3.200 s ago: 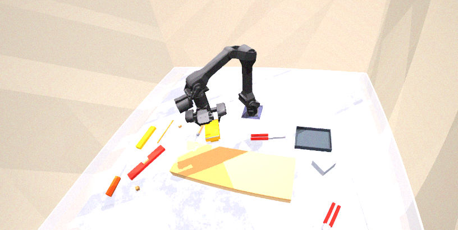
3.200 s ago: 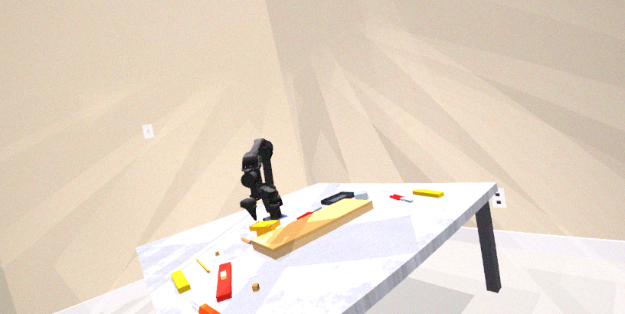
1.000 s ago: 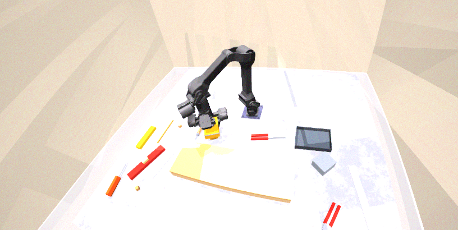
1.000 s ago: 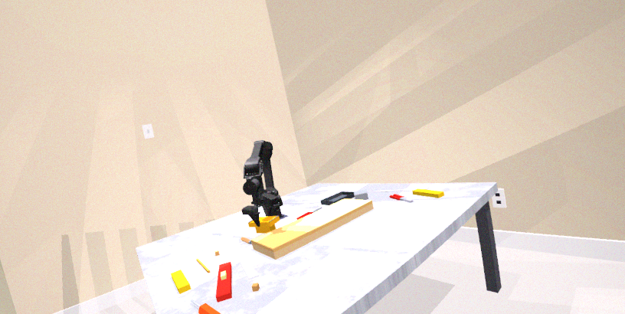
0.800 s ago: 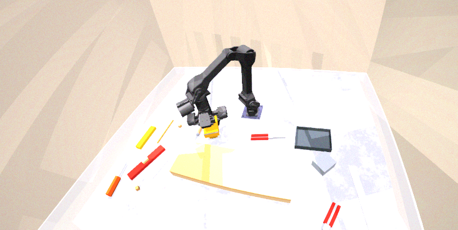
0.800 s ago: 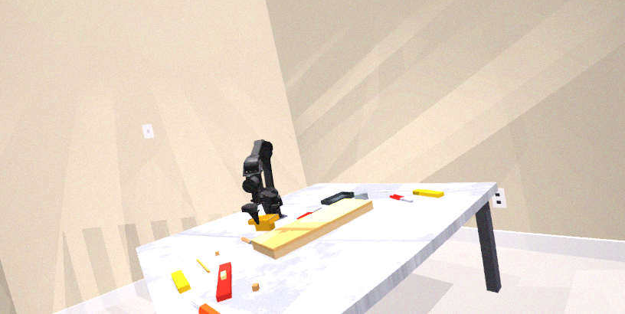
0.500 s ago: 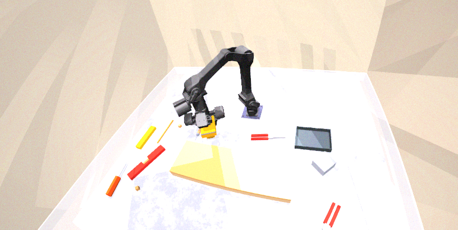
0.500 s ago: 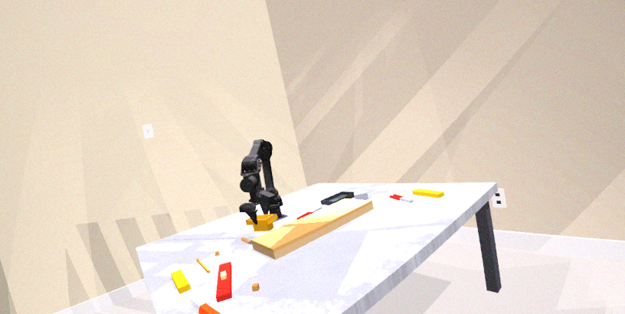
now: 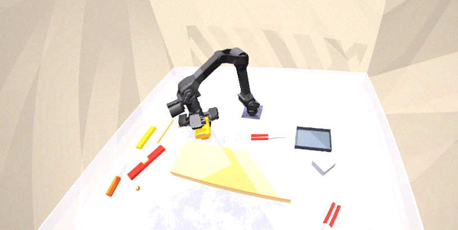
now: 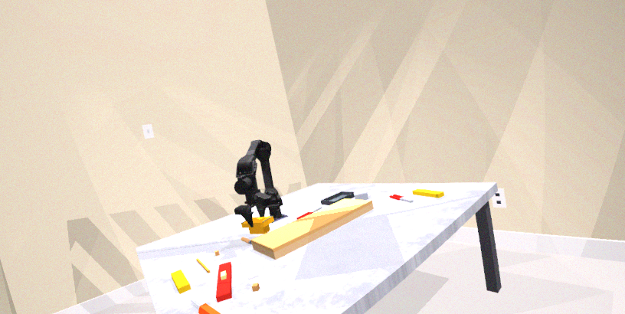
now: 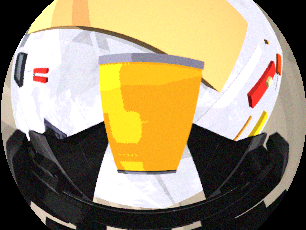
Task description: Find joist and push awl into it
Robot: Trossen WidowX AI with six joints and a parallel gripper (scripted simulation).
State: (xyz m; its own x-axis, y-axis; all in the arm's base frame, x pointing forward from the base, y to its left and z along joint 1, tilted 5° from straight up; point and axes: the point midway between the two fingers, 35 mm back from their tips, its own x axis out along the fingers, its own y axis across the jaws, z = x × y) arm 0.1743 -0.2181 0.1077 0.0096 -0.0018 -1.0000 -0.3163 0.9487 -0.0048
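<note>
The stud finder is 20 mm below my gripper tip, 20 mm ahead of it and 10 mm to the left of it. Round my gripper tip: square light 40 mm below, 30 mm ahead, 10 mm to the left; thin orange stick 260 mm to the right, 70 mm below, 10 mm behind; awl 60 mm below, 50 mm to the right, 20 mm behind.
</note>
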